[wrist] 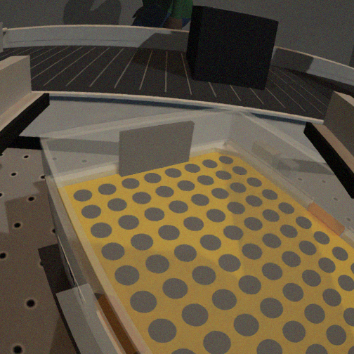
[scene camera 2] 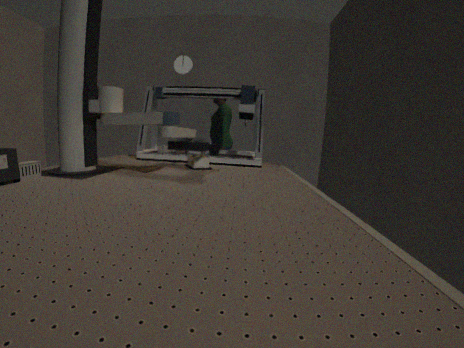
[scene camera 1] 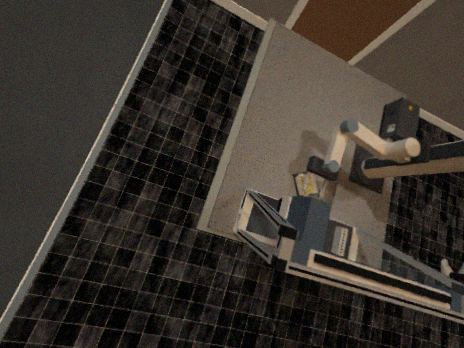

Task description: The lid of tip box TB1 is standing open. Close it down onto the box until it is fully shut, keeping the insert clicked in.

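Where they show: gripper, fingertip midpoint: (scene camera 1: 312,194); arm's base at its link origin: (scene camera 2: 79,173) (scene camera 1: 367,168).
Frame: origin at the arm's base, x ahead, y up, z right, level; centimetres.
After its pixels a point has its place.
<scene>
Tip box TB1 (scene camera 1: 307,184) {y 9.0, x 51.1, z -30.8 cm} (scene camera 2: 200,161) {y 5.3, x 51.8, z -24.4 cm} stands on the perforated table beside the gantry machine. In the wrist view its yellow insert (wrist: 203,274) shows a regular grid of grey holes and sits inside clear walls. A grey panel (wrist: 156,148) is at the far end of the box, and orange patches show at its two sides. The clear lid is hard to tell from the walls, so its angle cannot be made out. My gripper (wrist: 181,87) is open, with its fingers wide apart over the far part of the box and nothing between them.
The gantry machine (scene camera 1: 375,274) {y 52.1, x 50.6, z -63.6 cm} (scene camera 2: 205,91) {y 48.7, x 45.5, z -62.2 cm} stands next to the box. A black block (wrist: 232,47) stands on its dark slatted deck. The arm's column (scene camera 2: 72,100) {y 31.0, x 3.9, z 6.4 cm} rises at the left. A dark case (scene camera 1: 399,119) {y 12.7, x -4.2, z 37.2 cm} stands near the arm base. A person in green (scene camera 2: 220,125) is behind the gantry.
</scene>
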